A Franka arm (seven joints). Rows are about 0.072 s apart.
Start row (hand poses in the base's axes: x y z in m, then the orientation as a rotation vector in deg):
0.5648, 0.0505, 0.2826, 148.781, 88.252, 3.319
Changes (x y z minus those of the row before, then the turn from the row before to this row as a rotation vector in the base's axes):
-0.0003, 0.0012, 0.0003, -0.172, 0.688, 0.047
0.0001, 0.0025, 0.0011, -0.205, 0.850, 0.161
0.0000, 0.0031, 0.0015, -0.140, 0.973, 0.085
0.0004, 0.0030, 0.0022, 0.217, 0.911, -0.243
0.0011, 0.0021, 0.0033, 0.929, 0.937, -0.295
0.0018, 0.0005, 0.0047, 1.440, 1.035, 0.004
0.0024, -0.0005, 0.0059, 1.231, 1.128, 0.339
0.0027, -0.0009, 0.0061, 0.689, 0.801, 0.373
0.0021, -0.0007, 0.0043, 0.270, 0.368, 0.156
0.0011, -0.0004, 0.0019, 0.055, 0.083, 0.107
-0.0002, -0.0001, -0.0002, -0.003, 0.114, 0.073
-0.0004, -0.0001, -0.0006, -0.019, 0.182, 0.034
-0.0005, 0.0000, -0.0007, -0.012, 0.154, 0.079
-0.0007, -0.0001, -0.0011, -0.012, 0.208, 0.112
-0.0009, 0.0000, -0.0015, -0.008, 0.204, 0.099
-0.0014, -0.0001, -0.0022, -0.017, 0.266, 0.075
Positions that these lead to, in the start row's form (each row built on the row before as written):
0.5645, 0.0517, 0.2829, 148.906, 88.474, 2.300
0.5646, 0.0542, 0.2840, 148.980, 88.882, 1.053
0.5646, 0.0573, 0.2855, 149.203, 89.253, -0.314
0.5650, 0.0603, 0.2877, 149.921, 89.317, -1.356
0.5661, 0.0624, 0.2910, 151.227, 89.615, -1.892
0.5679, 0.0629, 0.2957, 152.721, 90.552, -2.152
0.5703, 0.0624, 0.3016, 153.824, 91.871, -2.695
0.5730, 0.0615, 0.3077, -154.035, -92.711, 3.225
0.5751, 0.0608, 0.3120, -153.540, -92.712, 3.493
0.5762, 0.0604, 0.3139, -153.376, -92.811, 3.559
0.5760, 0.0603, 0.3137, -153.267, -92.879, 3.714
0.5756, 0.0602, 0.3131, -153.168, -92.882, 3.971
0.5751, 0.0602, 0.3124, -153.041, -92.951, 4.186
0.5744, 0.0601, 0.3113, -152.862, -93.049, 4.473
0.5735, 0.0601, 0.3098, -152.692, -93.128, 4.750
0.5721, 0.0600, 0.3076, -152.517, -93.160, 5.116

